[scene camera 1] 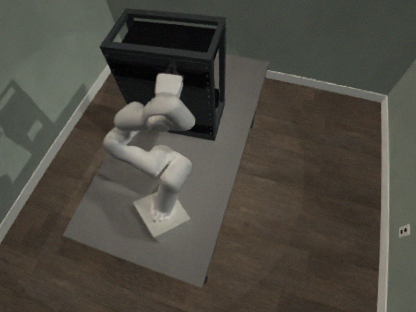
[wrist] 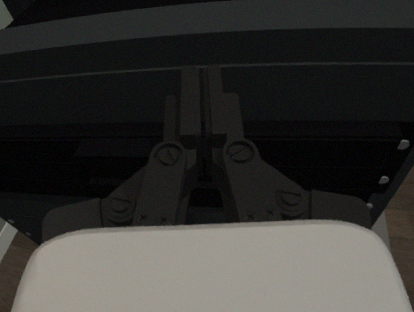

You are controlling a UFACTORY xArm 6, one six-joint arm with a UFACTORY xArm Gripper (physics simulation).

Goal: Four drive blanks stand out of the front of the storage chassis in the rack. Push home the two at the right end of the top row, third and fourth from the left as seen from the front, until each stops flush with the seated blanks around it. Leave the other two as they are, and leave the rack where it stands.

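Where they show: gripper, between the fingertips: [scene camera 1: 173, 63] [wrist: 201, 89]; arm's base, origin of its link: [scene camera 1: 162, 209].
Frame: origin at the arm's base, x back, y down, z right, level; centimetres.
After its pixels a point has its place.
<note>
The dark rack [scene camera 1: 156, 53] {x -49.5, y -54.3, z -7.9 cm} [wrist: 305, 17] {x -50.5, y -54.6, z 6.1 cm} stands upright at the back of the table. The black storage chassis [scene camera 1: 134, 74] {x -47.8, y -41.9, z -21.1 cm} is in the upper part of its front. My gripper [scene camera 1: 172, 66] {x -45.2, y -54.0, z 0.9 cm} [wrist: 201, 89] {x -45.2, y -54.0, z 0.9 cm} is shut, with nothing between its fingers. It is at the upper front of the rack, right of the middle in the scene view. In the wrist view the fingertips overlap the dark panel just below the top bar. A faint dark block [wrist: 107, 152] {x -46.5, y -47.8, z -6.8 cm} shows left of the fingers; I cannot tell whether it is a drive blank. The individual blanks and their depths are too dark to tell, and the gripper hides part of the front.
The grey table [scene camera 1: 200, 200] {x -11.2, y 7.5, z 16.4 cm} carries the rack and the arm's square base plate [scene camera 1: 177, 220] {x 3.4, y 1.4, z 8.6 cm}. The white arm reaches across the rack's front. The rack's right front post [scene camera 1: 211, 100] {x -49.1, y -29.9, z 15.0 cm} stands right of the gripper. Walls are behind and left of the rack.
</note>
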